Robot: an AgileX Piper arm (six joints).
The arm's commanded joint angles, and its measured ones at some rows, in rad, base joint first. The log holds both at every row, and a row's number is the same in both.
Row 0, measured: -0.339, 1.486, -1.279, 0.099, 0.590, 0.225
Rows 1 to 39, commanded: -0.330, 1.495, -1.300, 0.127, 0.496, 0.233; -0.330, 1.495, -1.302, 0.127, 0.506, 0.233; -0.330, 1.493, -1.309, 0.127, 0.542, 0.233; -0.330, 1.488, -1.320, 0.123, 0.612, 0.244; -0.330, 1.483, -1.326, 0.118, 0.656, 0.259; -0.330, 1.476, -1.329, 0.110, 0.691, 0.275; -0.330, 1.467, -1.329, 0.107, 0.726, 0.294; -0.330, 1.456, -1.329, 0.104, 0.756, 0.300; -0.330, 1.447, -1.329, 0.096, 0.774, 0.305; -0.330, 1.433, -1.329, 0.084, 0.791, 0.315; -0.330, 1.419, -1.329, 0.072, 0.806, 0.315; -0.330, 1.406, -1.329, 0.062, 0.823, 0.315; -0.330, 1.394, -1.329, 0.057, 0.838, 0.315; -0.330, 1.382, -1.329, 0.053, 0.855, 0.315; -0.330, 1.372, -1.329, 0.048, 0.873, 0.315; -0.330, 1.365, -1.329, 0.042, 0.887, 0.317; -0.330, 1.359, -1.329, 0.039, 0.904, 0.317; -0.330, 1.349, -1.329, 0.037, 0.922, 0.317; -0.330, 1.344, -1.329, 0.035, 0.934, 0.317; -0.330, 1.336, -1.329, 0.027, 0.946, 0.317; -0.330, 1.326, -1.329, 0.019, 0.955, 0.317; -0.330, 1.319, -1.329, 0.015, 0.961, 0.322; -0.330, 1.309, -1.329, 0.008, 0.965, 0.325; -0.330, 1.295, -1.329, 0.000, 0.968, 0.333; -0.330, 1.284, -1.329, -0.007, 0.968, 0.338; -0.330, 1.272, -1.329, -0.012, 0.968, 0.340; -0.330, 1.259, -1.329, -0.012, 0.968, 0.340; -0.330, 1.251, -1.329, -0.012, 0.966, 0.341; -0.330, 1.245, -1.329, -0.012, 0.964, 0.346; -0.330, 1.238, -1.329, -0.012, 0.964, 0.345; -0.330, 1.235, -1.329, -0.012, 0.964, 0.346; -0.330, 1.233, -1.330, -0.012, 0.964, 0.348; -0.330, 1.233, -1.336, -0.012, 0.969, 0.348; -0.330, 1.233, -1.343, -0.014, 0.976, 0.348; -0.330, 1.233, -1.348, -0.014, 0.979, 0.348; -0.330, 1.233, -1.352, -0.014, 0.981, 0.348; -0.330, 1.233, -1.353, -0.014, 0.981, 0.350; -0.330, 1.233, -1.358, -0.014, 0.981, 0.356; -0.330, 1.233, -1.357, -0.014, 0.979, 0.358
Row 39, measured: -0.334, 1.247, -1.342, 0.000, 0.956, 0.347
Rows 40 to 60, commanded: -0.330, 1.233, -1.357, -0.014, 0.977, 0.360; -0.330, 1.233, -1.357, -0.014, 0.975, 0.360; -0.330, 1.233, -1.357, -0.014, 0.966, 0.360; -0.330, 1.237, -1.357, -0.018, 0.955, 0.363; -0.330, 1.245, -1.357, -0.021, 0.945, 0.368; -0.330, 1.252, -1.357, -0.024, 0.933, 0.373; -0.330, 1.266, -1.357, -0.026, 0.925, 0.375; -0.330, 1.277, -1.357, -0.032, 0.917, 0.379; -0.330, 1.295, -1.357, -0.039, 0.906, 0.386; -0.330, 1.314, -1.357, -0.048, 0.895, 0.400; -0.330, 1.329, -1.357, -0.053, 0.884, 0.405; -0.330, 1.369, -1.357, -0.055, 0.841, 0.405; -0.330, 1.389, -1.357, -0.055, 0.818, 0.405; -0.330, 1.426, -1.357, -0.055, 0.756, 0.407; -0.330, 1.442, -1.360, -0.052, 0.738, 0.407; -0.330, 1.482, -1.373, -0.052, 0.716, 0.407; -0.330, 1.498, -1.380, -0.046, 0.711, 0.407; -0.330, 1.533, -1.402, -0.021, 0.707, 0.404; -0.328, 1.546, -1.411, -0.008, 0.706, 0.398; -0.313, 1.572, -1.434, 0.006, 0.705, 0.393; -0.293, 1.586, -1.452, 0.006, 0.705, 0.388
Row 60, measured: -0.327, 1.548, -1.406, -0.018, 0.724, 0.404
